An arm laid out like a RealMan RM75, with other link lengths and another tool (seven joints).
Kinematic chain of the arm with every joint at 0, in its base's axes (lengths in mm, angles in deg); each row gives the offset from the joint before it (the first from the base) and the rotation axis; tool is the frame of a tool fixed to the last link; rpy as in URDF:
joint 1: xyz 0 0 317.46 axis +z
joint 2: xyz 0 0 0 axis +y
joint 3: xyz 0 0 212.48 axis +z
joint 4: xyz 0 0 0 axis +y
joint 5: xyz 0 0 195.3 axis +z
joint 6: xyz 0 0 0 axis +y
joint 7: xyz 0 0 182.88 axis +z
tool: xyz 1 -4 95 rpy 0 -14.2 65.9
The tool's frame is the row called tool.
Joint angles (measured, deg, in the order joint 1, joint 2, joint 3, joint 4, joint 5, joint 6, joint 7), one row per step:
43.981 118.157 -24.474 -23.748 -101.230 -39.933 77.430
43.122 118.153 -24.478 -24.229 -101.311 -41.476 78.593
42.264 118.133 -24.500 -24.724 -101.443 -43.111 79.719
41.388 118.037 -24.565 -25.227 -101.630 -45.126 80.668
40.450 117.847 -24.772 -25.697 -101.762 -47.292 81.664
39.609 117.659 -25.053 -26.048 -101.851 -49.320 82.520
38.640 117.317 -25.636 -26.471 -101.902 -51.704 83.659
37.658 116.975 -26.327 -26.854 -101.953 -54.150 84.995
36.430 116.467 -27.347 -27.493 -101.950 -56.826 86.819
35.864 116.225 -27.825 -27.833 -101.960 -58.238 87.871
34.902 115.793 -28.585 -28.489 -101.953 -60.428 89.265
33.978 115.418 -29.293 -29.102 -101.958 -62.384 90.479
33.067 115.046 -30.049 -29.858 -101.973 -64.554 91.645
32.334 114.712 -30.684 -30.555 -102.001 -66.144 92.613
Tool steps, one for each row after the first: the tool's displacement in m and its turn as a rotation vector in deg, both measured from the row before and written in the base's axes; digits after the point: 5 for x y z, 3 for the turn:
0.00062 -0.00386 0.00029 -0.280 1.336 0.115
0.00022 -0.00404 0.00018 -0.356 1.260 0.221
-0.00114 -0.00448 0.00002 -0.528 1.114 0.617
-0.00126 -0.00499 0.00006 -0.647 1.115 0.697
-0.00161 -0.00495 -0.00065 -0.732 0.989 0.716
-0.00222 -0.00584 -0.00047 -0.977 1.075 0.895
-0.00248 -0.00657 -0.00134 -1.195 1.229 0.840
-0.00166 -0.00764 -0.00011 -1.362 1.313 0.743
-0.00154 -0.00391 -0.00018 -0.757 0.804 0.381
-0.00166 -0.00625 0.00075 -1.074 0.921 0.664
-0.00100 -0.00617 0.00038 -1.035 0.755 0.541
-0.00222 -0.00661 0.00036 -1.141 0.676 0.804
-0.00110 -0.00503 0.00090 -0.858 0.385 0.538

